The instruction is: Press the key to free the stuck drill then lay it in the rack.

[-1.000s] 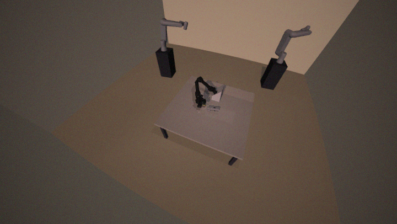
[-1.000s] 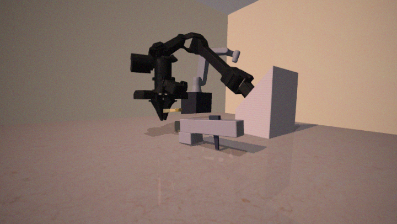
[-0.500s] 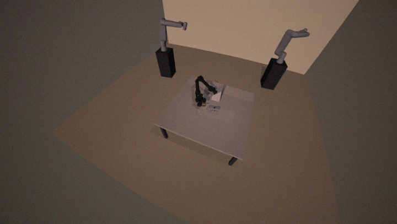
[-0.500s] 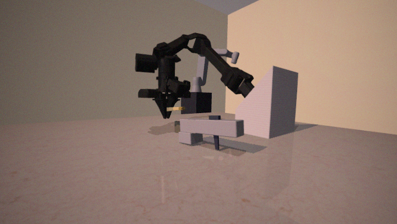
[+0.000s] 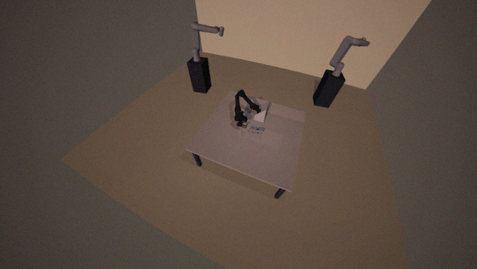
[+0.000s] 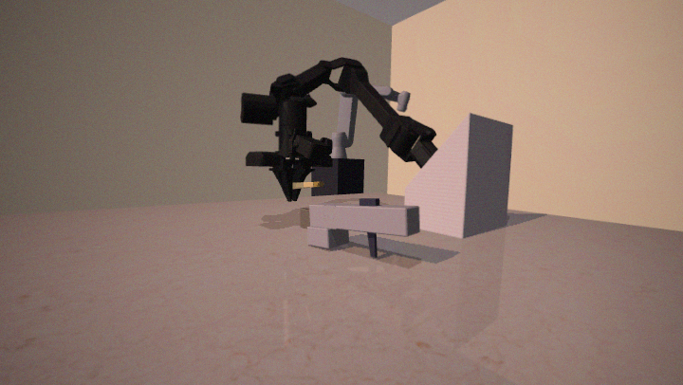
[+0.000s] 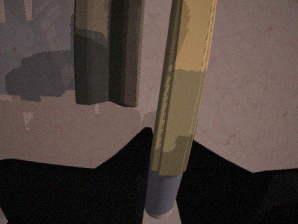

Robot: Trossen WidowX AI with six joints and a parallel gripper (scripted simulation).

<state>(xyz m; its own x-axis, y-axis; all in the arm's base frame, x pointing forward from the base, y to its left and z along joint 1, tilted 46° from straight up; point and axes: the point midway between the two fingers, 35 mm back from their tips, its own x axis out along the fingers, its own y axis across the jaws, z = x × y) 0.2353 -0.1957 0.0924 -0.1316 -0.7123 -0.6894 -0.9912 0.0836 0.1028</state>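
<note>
Now: the olive block 3 cm behind my gripper tip, 4 cm to the left of it and 4 cm below it. Round my gripper tip: grey block housing 4 cm ahead, 21 cm to the left, 1 cm below; then thin key 4 cm ahead, 24 cm to the left.
</note>
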